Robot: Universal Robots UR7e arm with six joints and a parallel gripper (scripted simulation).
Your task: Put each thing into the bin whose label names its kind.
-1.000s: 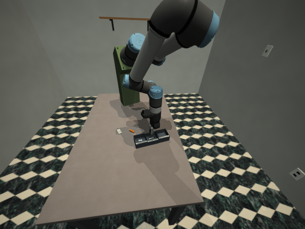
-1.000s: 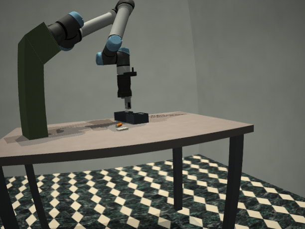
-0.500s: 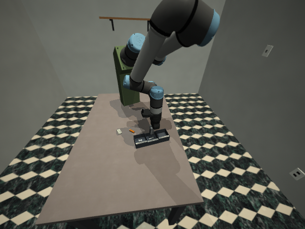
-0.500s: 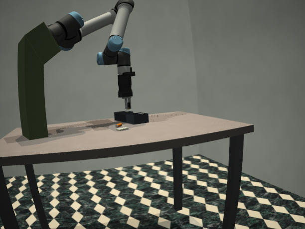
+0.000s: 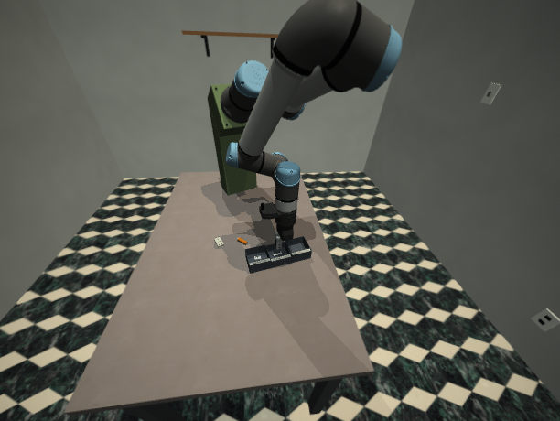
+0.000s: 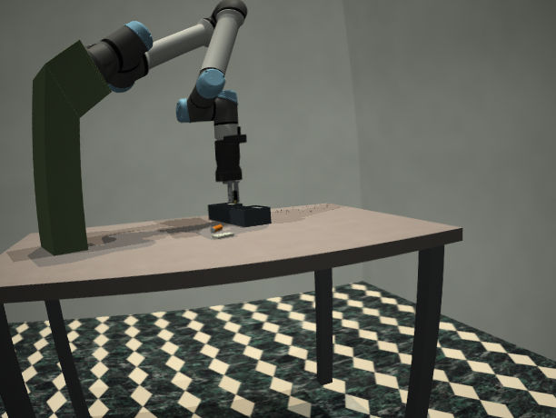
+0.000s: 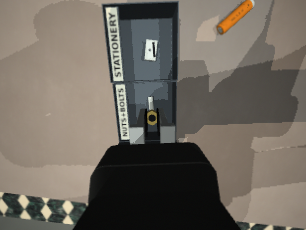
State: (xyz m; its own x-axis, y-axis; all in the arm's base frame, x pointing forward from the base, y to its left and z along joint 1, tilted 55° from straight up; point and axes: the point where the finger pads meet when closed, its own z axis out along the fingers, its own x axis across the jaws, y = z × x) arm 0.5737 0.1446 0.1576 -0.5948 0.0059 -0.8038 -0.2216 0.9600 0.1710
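Now: hand 20 mm above the brass nut. From my hand the other things lie so: orange battery: 70 mm behind, 160 mm to the right, 70 mm below; grey bolt: 60 mm below; dark three-compartment bin row: 10 mm ahead, 50 mm below.
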